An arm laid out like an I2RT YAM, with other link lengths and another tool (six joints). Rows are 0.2 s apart.
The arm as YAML. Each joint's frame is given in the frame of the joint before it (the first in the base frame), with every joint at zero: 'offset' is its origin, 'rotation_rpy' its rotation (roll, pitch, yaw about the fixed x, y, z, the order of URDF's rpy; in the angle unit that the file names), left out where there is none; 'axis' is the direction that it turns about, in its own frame. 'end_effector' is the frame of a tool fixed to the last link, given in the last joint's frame.
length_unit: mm
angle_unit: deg
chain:
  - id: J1
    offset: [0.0, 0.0, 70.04]
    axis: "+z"
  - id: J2
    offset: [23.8, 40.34, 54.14]
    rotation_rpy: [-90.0, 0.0, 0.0]
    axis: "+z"
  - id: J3
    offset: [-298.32, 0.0, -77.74]
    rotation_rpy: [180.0, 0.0, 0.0]
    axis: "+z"
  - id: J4
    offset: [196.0, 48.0, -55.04]
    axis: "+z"
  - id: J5
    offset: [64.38, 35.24, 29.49]
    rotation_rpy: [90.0, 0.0, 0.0]
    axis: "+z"
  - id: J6
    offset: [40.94, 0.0, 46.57]
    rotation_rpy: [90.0, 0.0, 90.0]
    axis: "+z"
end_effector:
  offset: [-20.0, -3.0, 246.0]
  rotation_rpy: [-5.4, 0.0, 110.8]
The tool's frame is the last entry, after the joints.
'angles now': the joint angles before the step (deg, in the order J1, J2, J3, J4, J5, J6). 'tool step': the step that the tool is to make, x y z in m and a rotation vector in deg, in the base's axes. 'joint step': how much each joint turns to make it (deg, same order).
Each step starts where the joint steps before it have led.
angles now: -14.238, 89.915, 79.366, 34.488, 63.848, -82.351
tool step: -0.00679, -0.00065, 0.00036, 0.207, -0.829, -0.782
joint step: -0.066, -0.439, -0.478, 0.635, 0.819, 0.173
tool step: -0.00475, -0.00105, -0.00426, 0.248, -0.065, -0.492
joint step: -0.197, -0.440, -1.242, 0.565, 0.375, 0.262
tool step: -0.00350, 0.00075, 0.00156, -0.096, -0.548, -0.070
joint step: 0.005, -0.532, -0.521, 0.524, 0.087, 0.021
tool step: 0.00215, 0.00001, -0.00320, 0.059, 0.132, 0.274
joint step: -0.005, 0.106, -0.552, 0.219, -0.244, 0.327
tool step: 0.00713, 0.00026, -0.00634, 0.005, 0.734, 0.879
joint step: -0.001, 0.401, -0.844, 0.133, -0.877, 0.445
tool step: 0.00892, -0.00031, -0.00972, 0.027, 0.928, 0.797
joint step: 0.000, 0.851, -1.237, 0.946, -0.814, 0.264
